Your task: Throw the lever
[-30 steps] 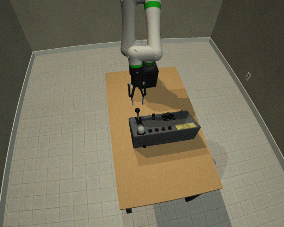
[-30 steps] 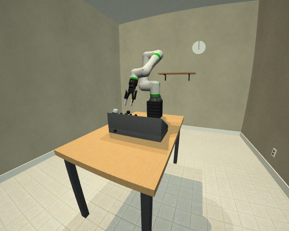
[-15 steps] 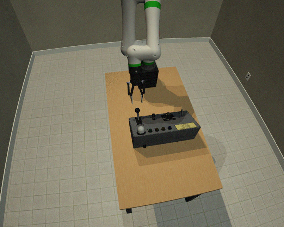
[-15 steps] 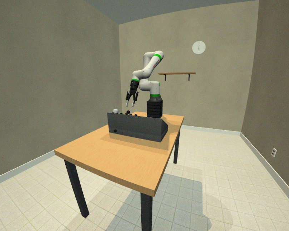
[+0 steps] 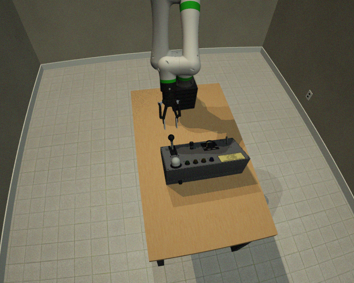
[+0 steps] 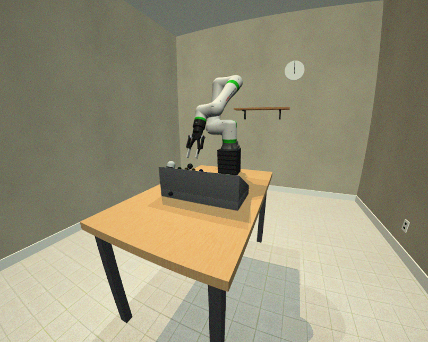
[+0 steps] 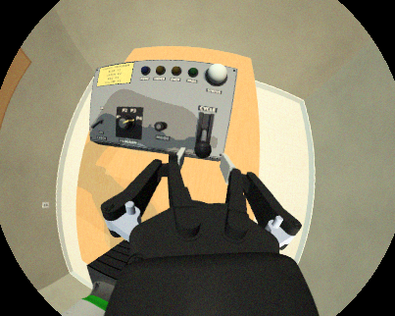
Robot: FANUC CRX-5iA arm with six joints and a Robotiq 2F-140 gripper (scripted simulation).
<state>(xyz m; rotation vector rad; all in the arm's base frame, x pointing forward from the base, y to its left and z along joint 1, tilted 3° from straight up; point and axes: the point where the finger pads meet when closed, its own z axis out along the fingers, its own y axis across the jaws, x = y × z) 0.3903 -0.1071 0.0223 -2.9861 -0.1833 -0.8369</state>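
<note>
Now: hand 8 cm short of the lever, 1 cm to the right of it and 10 cm above it. Round my hand: dark grey console (11 cm ahead, 19 cm to the left, 13 cm below); black rotary selector (8 cm ahead, 24 cm to the left, 11 cm below); small black toggle (9 cm ahead, 13 cm to the left, 11 cm below).
</note>
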